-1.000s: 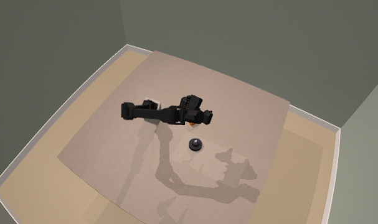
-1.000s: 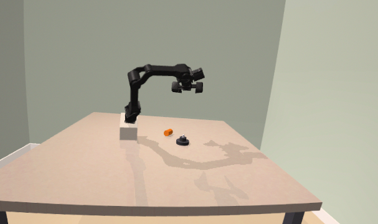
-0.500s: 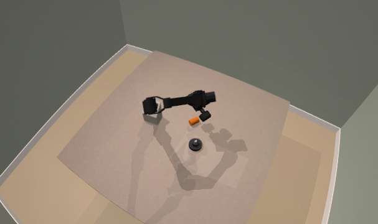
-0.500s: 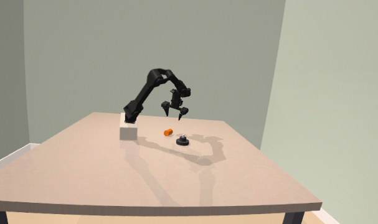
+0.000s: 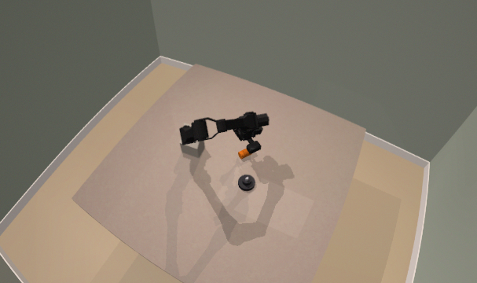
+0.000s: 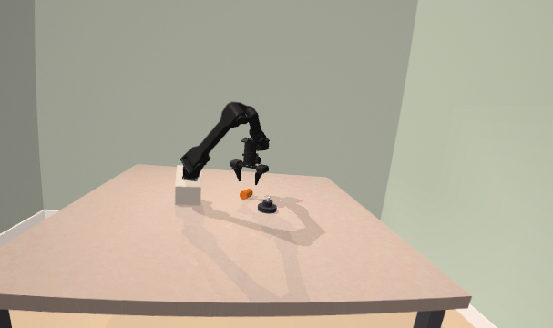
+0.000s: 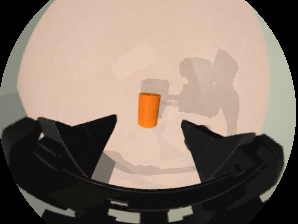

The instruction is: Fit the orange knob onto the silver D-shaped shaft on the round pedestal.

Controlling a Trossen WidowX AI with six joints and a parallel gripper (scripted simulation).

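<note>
My gripper tip is 5 cm above the orange knob, 1 cm to the left of it and 1 cm past it. Also, from my gripper tip: round pedestal: 15 cm to the right, 8 cm ahead, 4 cm below.
</note>
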